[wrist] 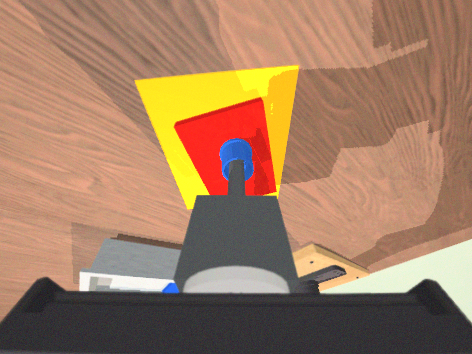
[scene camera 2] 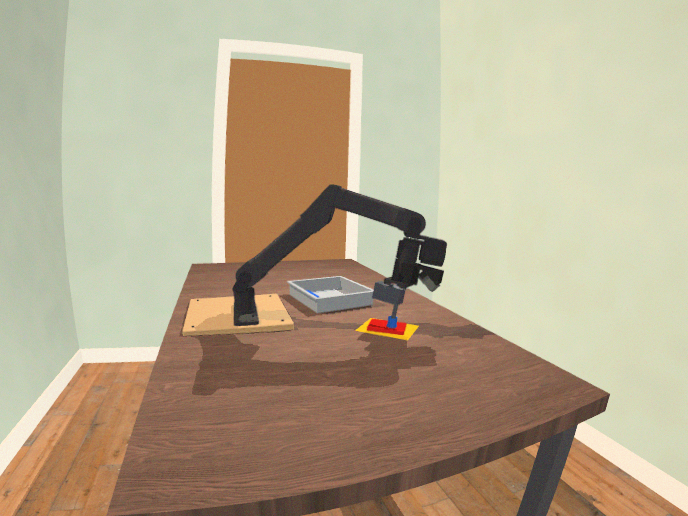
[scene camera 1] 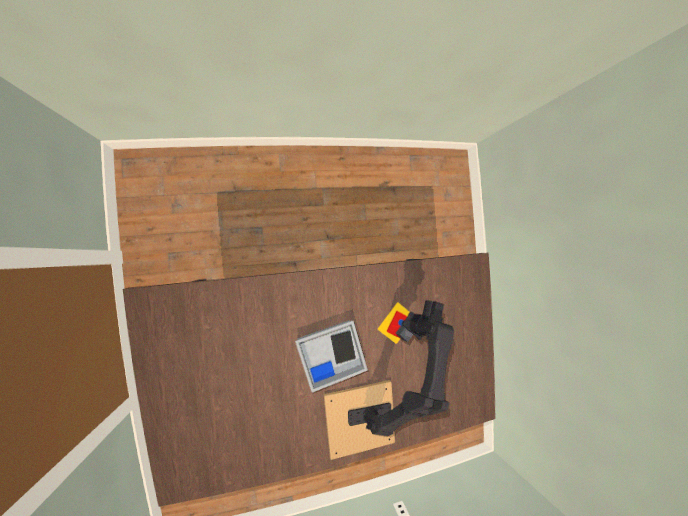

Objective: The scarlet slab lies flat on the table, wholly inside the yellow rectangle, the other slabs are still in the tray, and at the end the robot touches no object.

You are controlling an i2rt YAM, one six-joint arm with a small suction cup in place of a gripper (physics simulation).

Labels:
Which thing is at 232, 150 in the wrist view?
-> The suction cup.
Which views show the grey tray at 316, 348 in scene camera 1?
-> The wrist view, scene camera 2 and scene camera 1: all of them.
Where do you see a grey tray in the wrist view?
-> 120, 266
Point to a grey tray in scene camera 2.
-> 335, 293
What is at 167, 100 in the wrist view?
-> A yellow rectangle.

